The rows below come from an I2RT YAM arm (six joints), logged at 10 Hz.
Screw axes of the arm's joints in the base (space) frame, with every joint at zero. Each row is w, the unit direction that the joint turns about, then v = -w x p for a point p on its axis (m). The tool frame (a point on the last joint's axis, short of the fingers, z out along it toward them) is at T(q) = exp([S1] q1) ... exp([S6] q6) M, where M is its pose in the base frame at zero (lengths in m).
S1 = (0, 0, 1, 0.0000, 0.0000, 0.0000)
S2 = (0, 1, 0, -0.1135, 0.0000, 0.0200)
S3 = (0, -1, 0, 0.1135, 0.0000, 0.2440)
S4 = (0, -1, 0, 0.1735, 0.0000, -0.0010)
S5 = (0, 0, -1, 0.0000, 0.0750, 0.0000)
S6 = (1, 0, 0, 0.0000, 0.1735, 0.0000)
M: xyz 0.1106 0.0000 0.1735 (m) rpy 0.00 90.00 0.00 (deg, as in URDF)
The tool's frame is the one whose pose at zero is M.
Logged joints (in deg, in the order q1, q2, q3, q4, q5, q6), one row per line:
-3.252, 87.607, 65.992, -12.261, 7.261, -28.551
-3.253, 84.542, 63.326, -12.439, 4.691, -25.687
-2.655, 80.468, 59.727, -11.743, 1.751, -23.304
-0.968, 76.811, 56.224, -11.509, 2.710, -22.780
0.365, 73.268, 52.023, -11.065, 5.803, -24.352
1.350, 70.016, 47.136, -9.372, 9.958, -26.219
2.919, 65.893, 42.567, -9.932, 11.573, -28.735
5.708, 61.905, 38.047, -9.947, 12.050, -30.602
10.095, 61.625, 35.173, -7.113, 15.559, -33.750
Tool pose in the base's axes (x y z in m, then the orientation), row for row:
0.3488, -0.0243, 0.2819, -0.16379, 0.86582, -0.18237, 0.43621
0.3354, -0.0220, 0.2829, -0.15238, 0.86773, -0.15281, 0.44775
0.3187, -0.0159, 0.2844, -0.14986, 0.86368, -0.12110, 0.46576
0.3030, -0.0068, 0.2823, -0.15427, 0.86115, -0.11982, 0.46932
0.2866, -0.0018, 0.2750, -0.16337, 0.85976, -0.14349, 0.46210
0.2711, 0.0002, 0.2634, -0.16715, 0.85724, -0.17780, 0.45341
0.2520, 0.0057, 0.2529, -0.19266, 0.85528, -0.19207, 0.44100
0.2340, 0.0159, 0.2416, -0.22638, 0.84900, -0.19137, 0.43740
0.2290, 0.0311, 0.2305, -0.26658, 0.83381, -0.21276, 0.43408
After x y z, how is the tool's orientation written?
As a quaternion, x y z w.
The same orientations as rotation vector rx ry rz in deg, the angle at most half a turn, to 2 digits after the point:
-23.35, 123.42, -26.00
-21.61, 123.05, -21.67
-21.08, 121.49, -17.04
-21.67, 120.95, -16.83
-23.02, 121.14, -20.22
-23.64, 121.26, -25.15
-27.40, 121.66, -27.32
-32.25, 120.96, -27.27
-38.04, 118.98, -30.36

